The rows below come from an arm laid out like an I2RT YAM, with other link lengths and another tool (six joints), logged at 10 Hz.
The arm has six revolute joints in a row. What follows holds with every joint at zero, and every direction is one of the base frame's.
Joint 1 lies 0.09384 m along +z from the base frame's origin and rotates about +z.
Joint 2 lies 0.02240 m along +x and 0.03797 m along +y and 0.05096 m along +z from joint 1 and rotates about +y.
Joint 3 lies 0.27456 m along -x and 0.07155 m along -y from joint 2 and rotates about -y.
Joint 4 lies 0.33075 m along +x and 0.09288 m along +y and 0.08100 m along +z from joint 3 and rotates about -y.
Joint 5 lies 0.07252 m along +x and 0.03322 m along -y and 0.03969 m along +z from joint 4 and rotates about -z.
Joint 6 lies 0.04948 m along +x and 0.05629 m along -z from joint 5 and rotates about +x.
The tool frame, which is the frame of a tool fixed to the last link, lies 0.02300 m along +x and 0.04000 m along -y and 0.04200 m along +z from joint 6; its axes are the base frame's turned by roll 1.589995, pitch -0.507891 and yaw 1.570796 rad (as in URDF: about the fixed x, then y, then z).
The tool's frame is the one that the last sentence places.
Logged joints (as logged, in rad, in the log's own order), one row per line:
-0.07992 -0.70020 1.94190 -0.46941 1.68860 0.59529
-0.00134 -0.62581 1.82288 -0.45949 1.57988 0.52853
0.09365 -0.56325 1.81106 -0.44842 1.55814 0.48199
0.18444 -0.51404 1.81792 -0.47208 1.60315 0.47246
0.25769 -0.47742 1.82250 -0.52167 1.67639 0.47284
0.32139 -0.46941 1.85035 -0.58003 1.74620 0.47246
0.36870 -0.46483 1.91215 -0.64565 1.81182 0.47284
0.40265 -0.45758 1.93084 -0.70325 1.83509 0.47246
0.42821 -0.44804 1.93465 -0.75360 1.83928 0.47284
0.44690 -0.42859 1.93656 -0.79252 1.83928 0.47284
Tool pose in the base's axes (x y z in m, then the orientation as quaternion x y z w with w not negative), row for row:
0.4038 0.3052 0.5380 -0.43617 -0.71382 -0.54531 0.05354
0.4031 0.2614 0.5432 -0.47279 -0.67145 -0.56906 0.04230
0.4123 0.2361 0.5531 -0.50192 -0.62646 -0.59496 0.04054
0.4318 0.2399 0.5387 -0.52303 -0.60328 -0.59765 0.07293
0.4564 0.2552 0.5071 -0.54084 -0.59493 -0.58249 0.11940
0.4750 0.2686 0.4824 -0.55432 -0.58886 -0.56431 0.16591
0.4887 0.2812 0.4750 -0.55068 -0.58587 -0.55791 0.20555
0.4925 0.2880 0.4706 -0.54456 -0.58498 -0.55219 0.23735
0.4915 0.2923 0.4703 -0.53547 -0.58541 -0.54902 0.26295
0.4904 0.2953 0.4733 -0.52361 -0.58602 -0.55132 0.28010
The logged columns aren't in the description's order. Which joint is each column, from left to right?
Columns, left to right: joint 6, joint 4, joint 3, joint 5, joint 2, joint 1.
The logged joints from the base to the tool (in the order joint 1, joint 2, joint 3, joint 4, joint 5, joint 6), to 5 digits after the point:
0.59529 1.68860 1.94190 -0.70020 -0.46941 -0.07992
0.52853 1.57988 1.82288 -0.62581 -0.45949 -0.00134
0.48199 1.55814 1.81106 -0.56325 -0.44842 0.09365
0.47246 1.60315 1.81792 -0.51404 -0.47208 0.18444
0.47284 1.67639 1.82250 -0.47742 -0.52167 0.25769
0.47246 1.74620 1.85035 -0.46941 -0.58003 0.32139
0.47284 1.81182 1.91215 -0.46483 -0.64565 0.36870
0.47246 1.83509 1.93084 -0.45758 -0.70325 0.40265
0.47284 1.83928 1.93465 -0.44804 -0.75360 0.42821
0.47284 1.83928 1.93656 -0.42859 -0.79252 0.44690

